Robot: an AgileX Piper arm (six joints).
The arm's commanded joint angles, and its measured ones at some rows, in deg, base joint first. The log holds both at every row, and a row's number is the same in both.
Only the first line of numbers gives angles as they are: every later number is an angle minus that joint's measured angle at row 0.
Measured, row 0:
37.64, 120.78, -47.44, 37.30, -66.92, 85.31
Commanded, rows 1 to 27:
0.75, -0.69, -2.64, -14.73, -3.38, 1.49
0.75, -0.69, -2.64, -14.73, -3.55, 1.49
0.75, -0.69, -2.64, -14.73, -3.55, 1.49
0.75, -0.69, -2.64, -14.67, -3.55, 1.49
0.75, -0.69, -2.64, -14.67, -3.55, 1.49
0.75, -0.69, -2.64, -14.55, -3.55, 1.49
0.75, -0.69, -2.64, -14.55, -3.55, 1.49
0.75, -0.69, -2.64, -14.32, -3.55, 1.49
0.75, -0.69, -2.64, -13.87, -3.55, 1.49
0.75, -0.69, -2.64, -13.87, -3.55, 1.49
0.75, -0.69, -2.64, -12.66, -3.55, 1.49
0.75, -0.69, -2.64, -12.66, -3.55, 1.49
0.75, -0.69, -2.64, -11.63, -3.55, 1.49
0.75, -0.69, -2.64, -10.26, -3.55, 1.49
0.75, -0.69, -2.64, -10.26, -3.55, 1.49
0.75, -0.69, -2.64, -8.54, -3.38, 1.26
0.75, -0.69, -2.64, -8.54, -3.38, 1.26
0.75, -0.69, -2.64, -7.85, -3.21, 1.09
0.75, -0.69, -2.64, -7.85, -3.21, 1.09
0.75, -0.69, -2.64, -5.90, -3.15, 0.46
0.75, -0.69, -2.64, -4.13, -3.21, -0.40
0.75, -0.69, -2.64, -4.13, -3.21, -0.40
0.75, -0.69, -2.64, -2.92, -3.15, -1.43
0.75, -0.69, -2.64, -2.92, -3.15, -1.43
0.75, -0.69, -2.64, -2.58, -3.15, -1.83
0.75, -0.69, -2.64, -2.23, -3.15, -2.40
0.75, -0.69, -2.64, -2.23, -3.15, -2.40
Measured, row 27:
0.52, 0.11, -0.23, 2.98, -0.40, -0.86
